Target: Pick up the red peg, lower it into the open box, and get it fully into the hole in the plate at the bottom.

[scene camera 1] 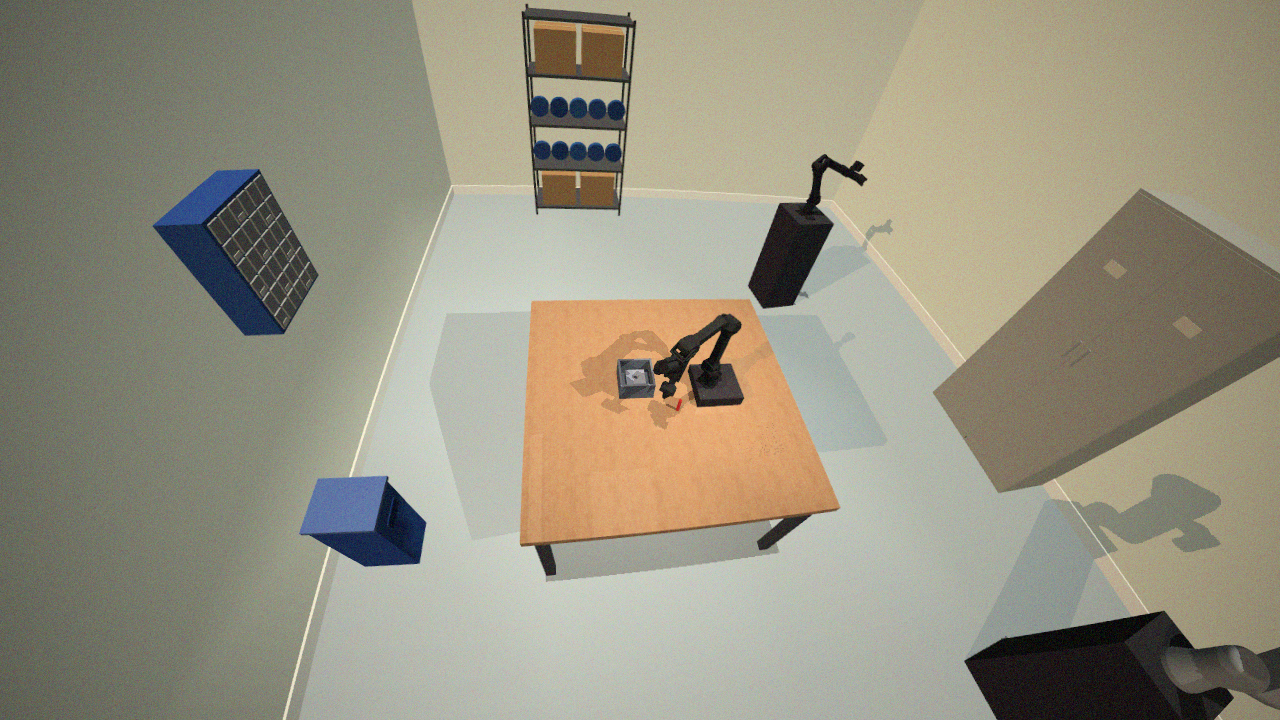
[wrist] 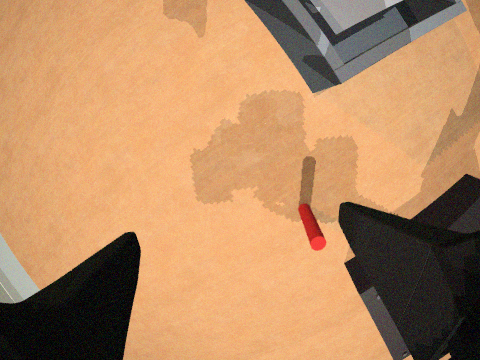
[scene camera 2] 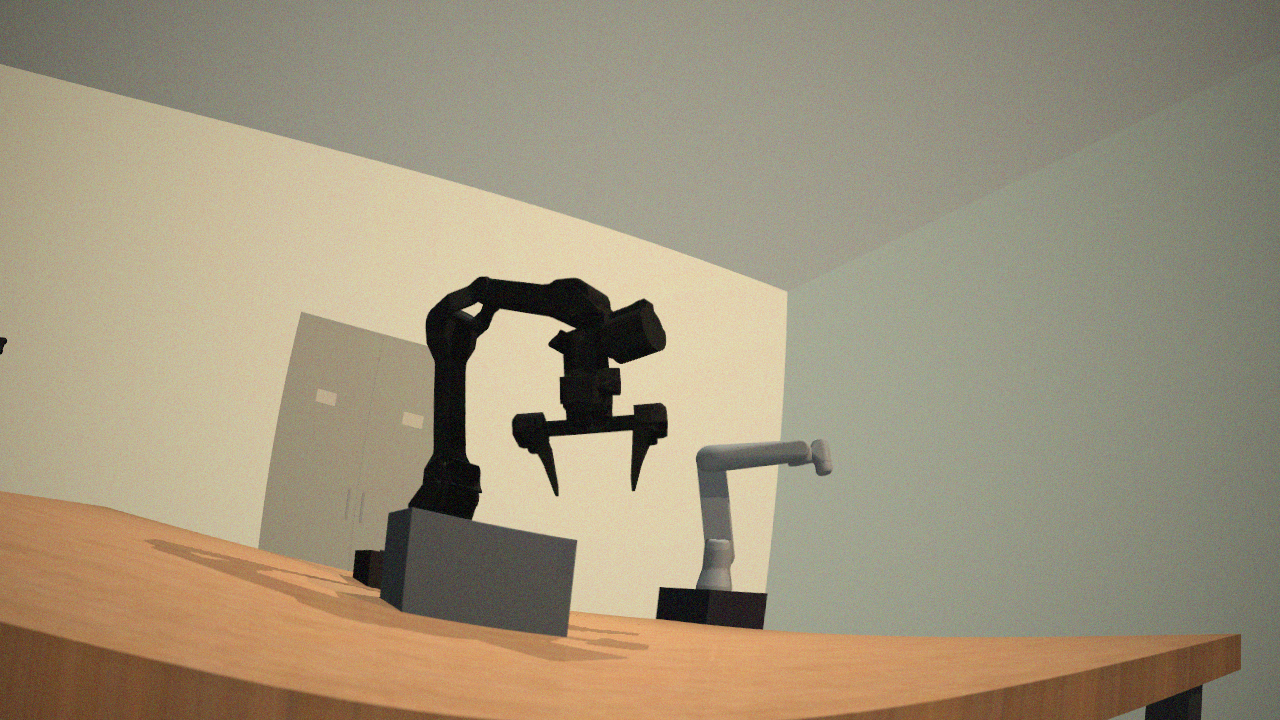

Labels:
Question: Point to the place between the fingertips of my gripper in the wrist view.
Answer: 241,228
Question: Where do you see a grey box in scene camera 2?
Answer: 435,565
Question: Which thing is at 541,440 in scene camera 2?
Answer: My gripper.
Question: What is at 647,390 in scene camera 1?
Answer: A grey box.

